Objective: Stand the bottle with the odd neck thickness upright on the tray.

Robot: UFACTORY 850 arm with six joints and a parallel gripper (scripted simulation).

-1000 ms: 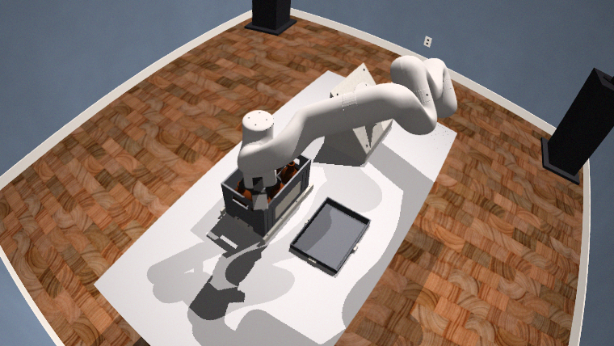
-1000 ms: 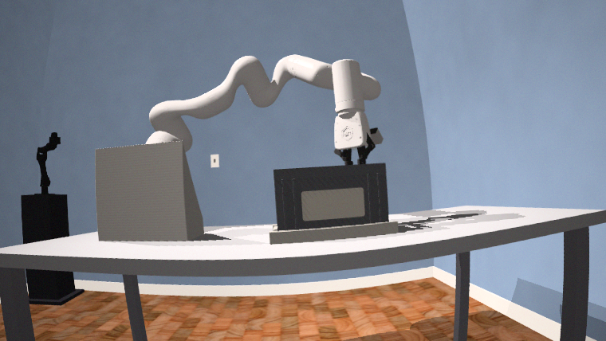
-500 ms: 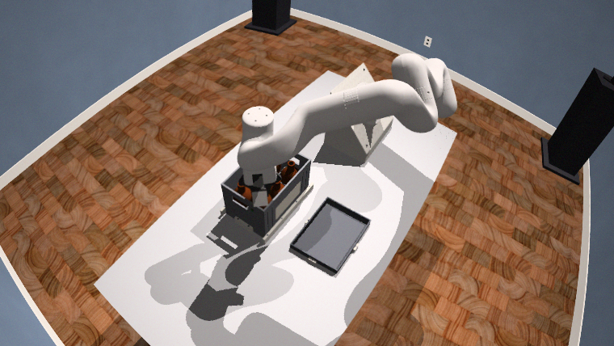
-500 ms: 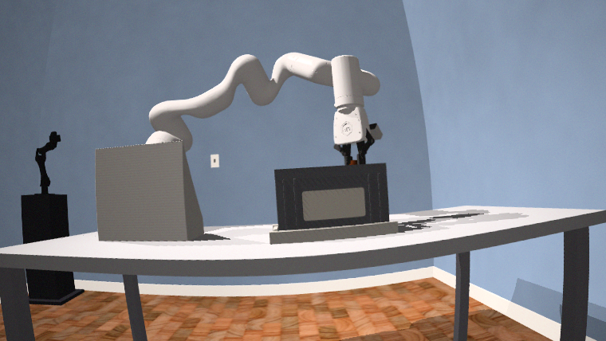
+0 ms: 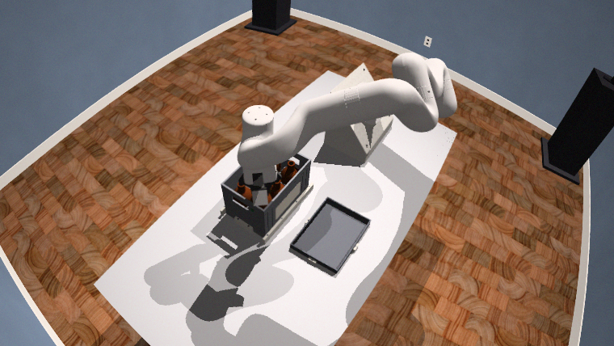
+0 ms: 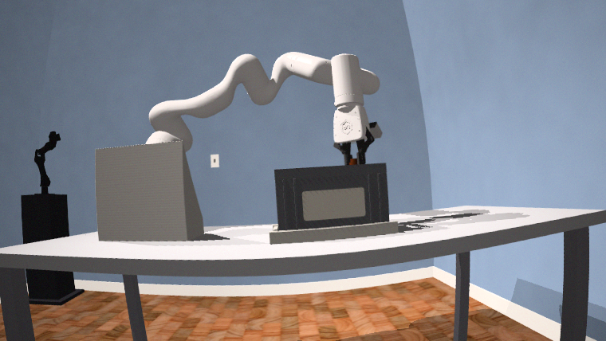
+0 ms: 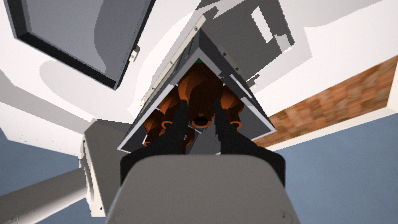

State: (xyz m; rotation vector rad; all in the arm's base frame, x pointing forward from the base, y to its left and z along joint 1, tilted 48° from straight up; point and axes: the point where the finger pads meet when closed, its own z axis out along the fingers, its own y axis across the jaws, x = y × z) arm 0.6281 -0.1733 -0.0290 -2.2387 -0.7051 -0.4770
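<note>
The bottle lies 7 cm below my hand. Also, from my hand: dark grey crate: 9 cm behind, 3 cm to the right, 11 cm below; dark tray: 7 cm behind, 24 cm to the left, 18 cm below.
</note>
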